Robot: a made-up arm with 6 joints. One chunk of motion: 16 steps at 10 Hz.
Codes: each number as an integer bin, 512 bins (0 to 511) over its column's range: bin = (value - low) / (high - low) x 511, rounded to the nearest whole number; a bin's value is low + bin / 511 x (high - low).
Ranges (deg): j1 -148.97..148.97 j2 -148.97..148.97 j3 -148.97..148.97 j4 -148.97..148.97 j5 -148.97..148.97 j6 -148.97..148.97
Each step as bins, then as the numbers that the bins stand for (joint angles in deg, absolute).
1 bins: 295 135 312 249 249 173
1 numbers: 23.03 -70.26 32.94 -3.79 -3.79 -48.10
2 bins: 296 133 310 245 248 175
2 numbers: 23.61 -71.42 31.78 -6.12 -4.37 -46.94
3 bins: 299 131 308 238 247 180
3 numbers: 25.36 -72.59 30.61 -10.20 -4.96 -44.02
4 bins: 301 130 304 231 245 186
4 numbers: 26.53 -73.17 28.28 -14.28 -6.12 -40.52
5 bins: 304 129 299 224 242 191
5 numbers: 28.28 -73.76 25.36 -18.37 -7.87 -37.61
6 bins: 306 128 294 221 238 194
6 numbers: 29.44 -74.34 22.45 -20.12 -10.20 -35.86
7 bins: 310 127 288 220 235 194
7 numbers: 31.78 -74.92 18.95 -20.70 -11.95 -35.86
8 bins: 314 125 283 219 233 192
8 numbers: 34.11 -76.09 16.03 -21.28 -13.12 -37.02
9 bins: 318 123 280 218 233 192
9 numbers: 36.44 -77.25 14.28 -21.86 -13.12 -37.02
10 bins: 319 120 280 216 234 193
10 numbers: 37.02 -79.00 14.28 -23.03 -12.54 -36.44
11 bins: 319 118 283 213 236 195
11 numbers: 37.02 -80.17 16.03 -24.78 -11.37 -35.27
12 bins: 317 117 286 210 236 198
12 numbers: 35.86 -80.75 17.78 -26.53 -11.37 -33.53
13 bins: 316 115 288 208 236 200
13 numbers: 35.27 -81.92 18.95 -27.70 -11.37 -32.36
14 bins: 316 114 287 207 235 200
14 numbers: 35.27 -82.50 18.37 -28.28 -11.95 -32.36
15 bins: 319 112 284 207 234 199
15 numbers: 37.02 -83.67 16.62 -28.28 -12.54 -32.94
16 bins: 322 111 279 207 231 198
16 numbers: 38.77 -84.25 13.70 -28.28 -14.28 -33.53
